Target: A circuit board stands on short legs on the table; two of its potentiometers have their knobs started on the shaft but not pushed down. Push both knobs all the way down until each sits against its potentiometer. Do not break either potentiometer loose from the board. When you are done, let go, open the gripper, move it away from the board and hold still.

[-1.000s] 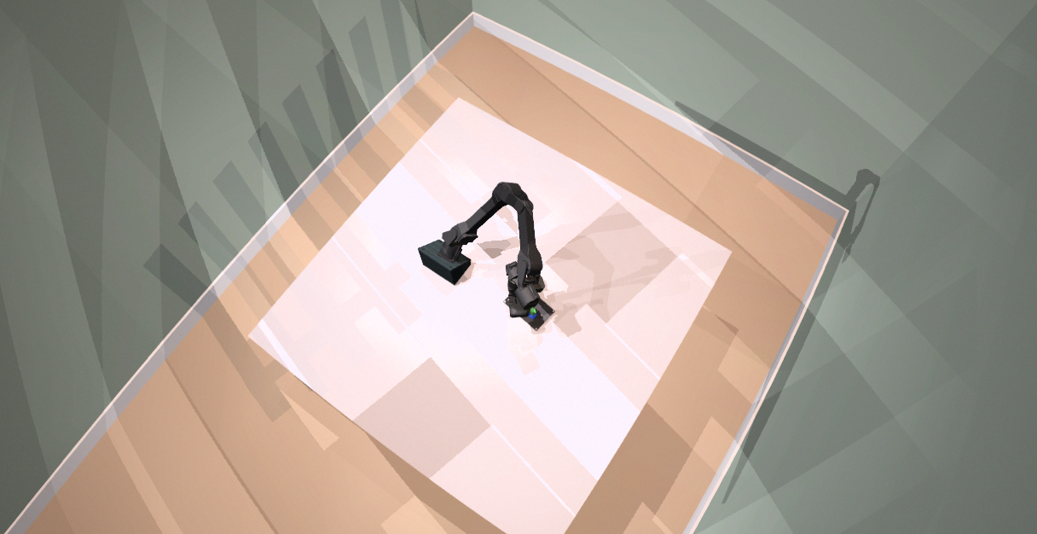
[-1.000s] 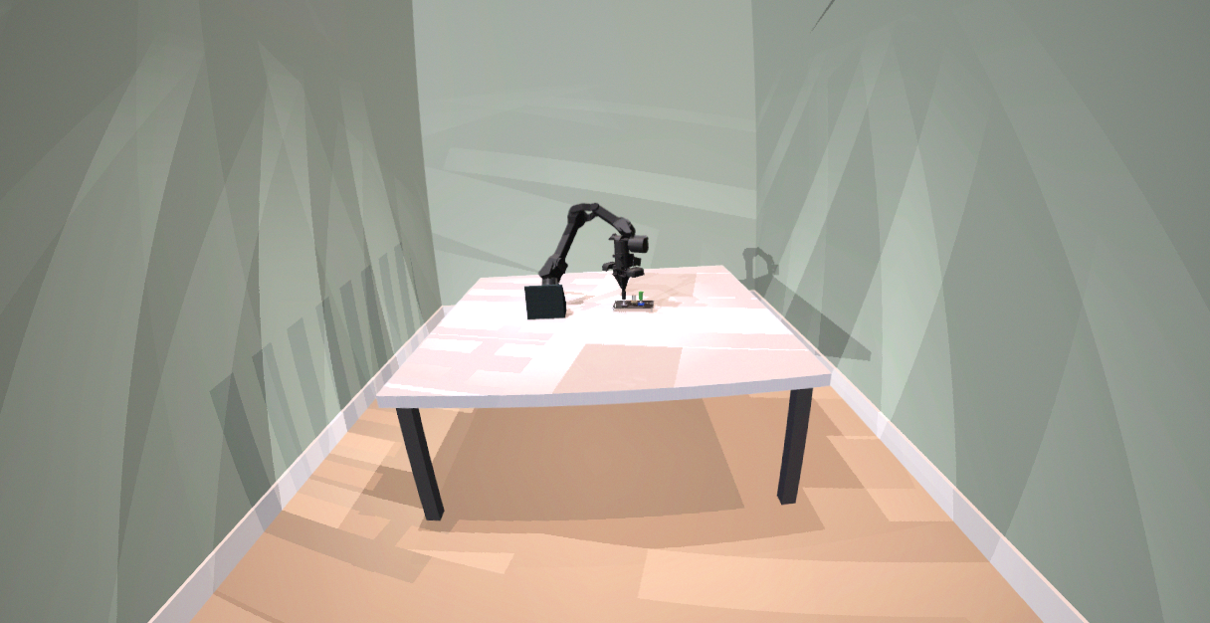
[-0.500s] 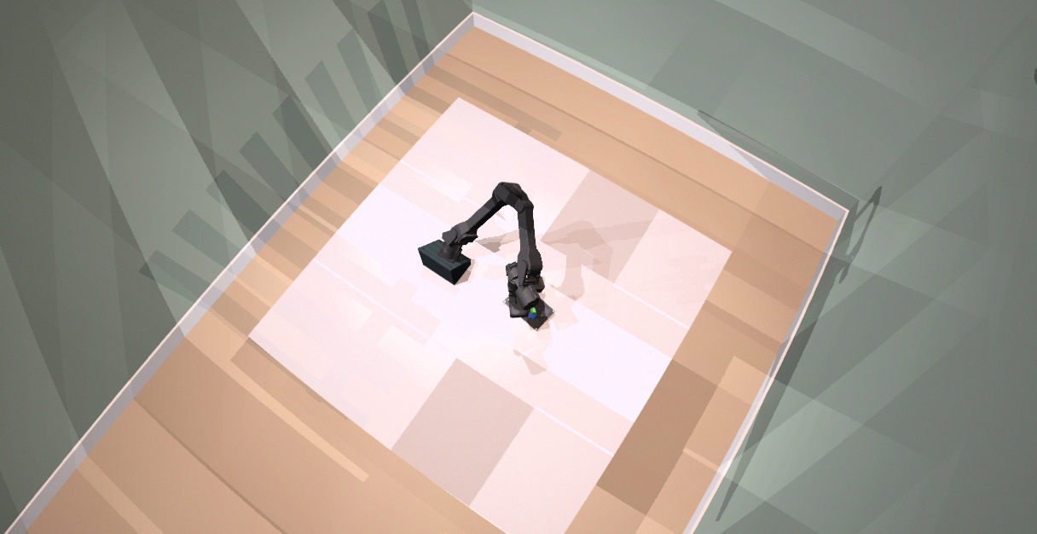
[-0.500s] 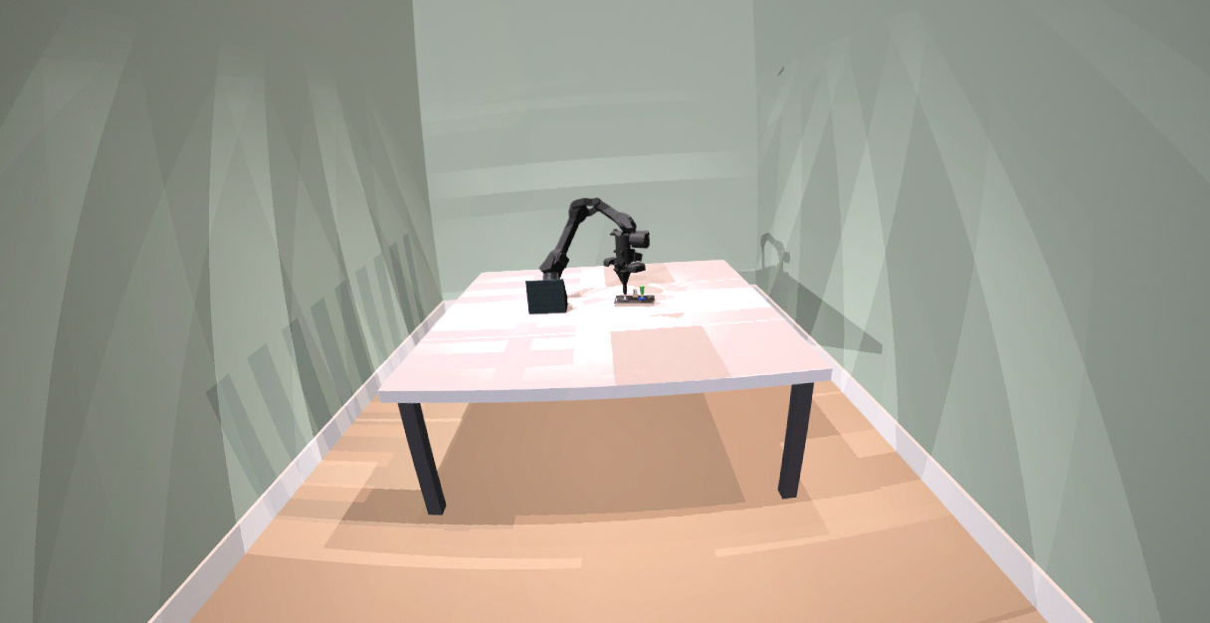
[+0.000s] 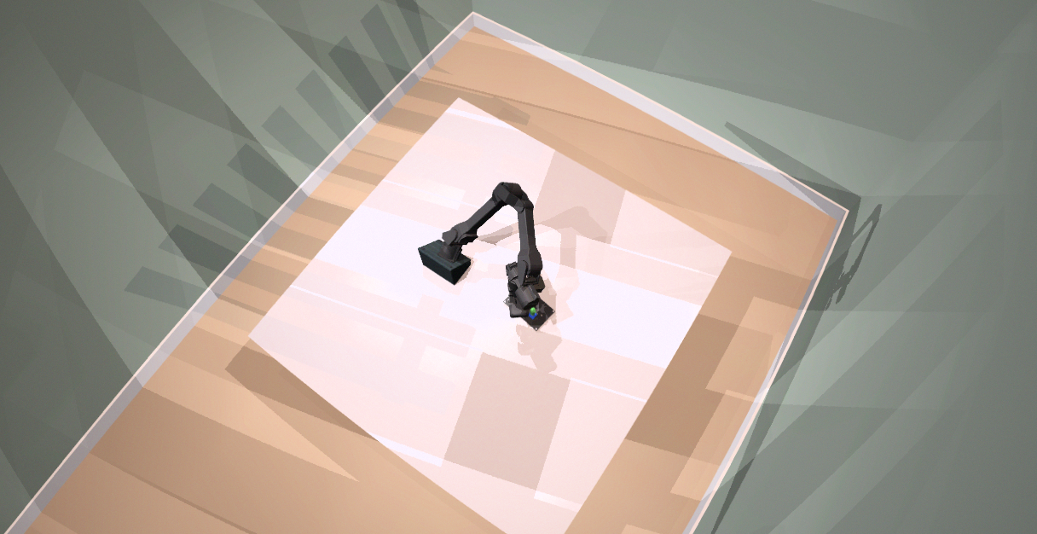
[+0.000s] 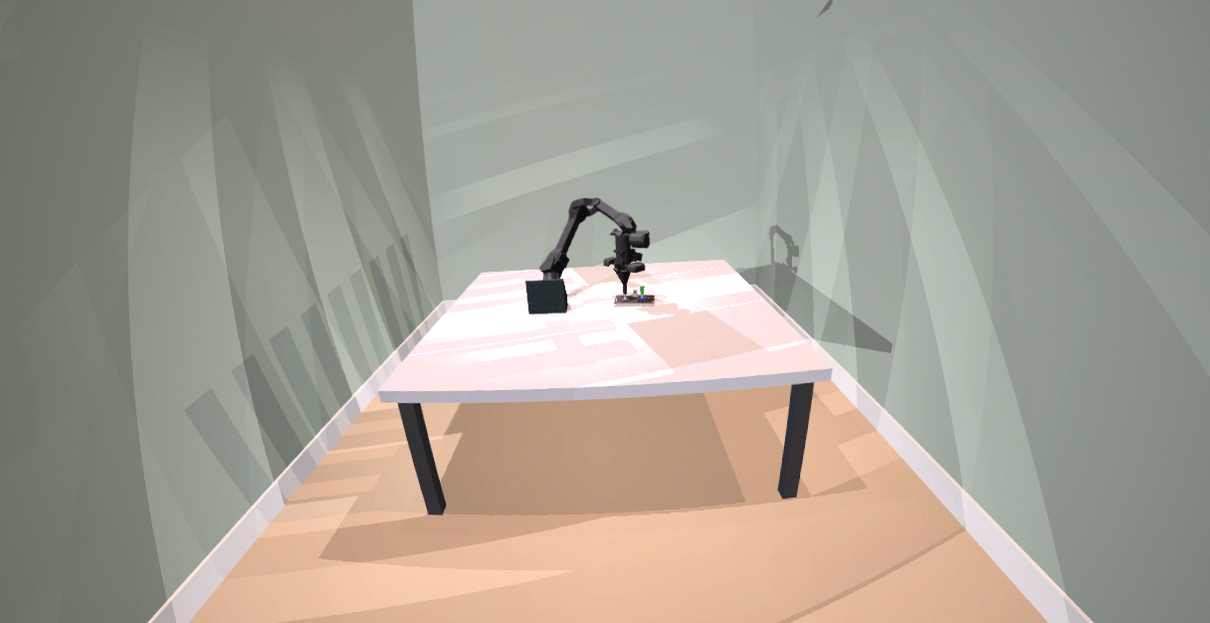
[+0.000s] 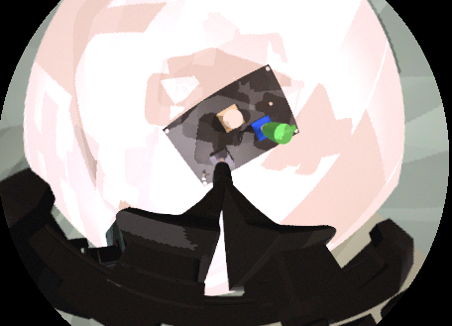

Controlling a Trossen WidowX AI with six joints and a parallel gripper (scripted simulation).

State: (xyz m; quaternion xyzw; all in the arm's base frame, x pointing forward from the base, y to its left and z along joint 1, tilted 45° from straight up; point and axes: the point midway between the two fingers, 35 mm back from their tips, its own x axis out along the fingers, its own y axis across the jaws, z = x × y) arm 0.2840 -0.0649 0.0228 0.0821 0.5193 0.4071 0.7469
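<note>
The black knob is 2 cm below my gripper tip. Round my gripper tip: grey part 3 cm below; then green knob 7 cm ahead, 1 cm to the right, 2 cm below.
</note>
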